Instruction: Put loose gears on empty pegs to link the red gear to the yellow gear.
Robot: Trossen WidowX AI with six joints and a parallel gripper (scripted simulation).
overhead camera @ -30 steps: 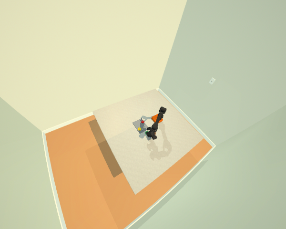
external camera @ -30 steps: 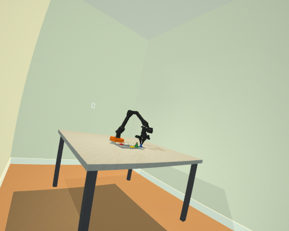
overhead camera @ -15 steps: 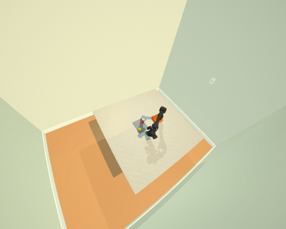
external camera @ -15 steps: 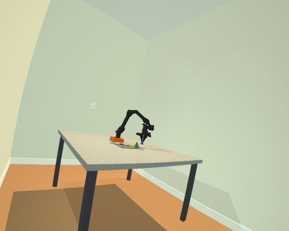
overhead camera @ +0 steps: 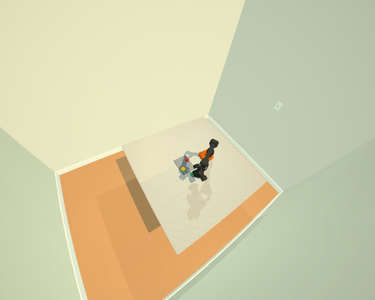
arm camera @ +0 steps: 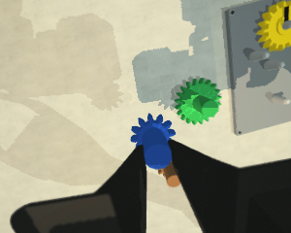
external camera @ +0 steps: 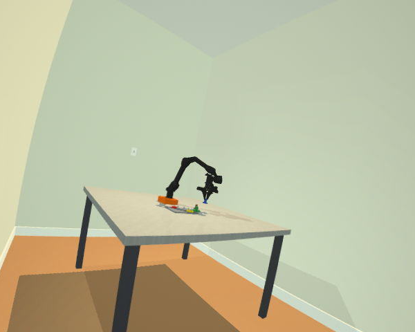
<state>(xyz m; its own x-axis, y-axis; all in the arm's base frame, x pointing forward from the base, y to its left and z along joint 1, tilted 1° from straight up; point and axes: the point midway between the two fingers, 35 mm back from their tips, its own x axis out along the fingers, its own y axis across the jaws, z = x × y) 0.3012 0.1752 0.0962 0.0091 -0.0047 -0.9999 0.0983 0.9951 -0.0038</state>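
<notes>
Now: gripper tip 40 mm past the red gear, 260 mm to the left of it and 80 mm above it. From my gripper tip the other things lie so: green gear (70 mm to the right, 80 mm below); then blue gear (10 mm below); then brown gear (90 mm behind, 10 mm to the right, 80 mm below).
</notes>
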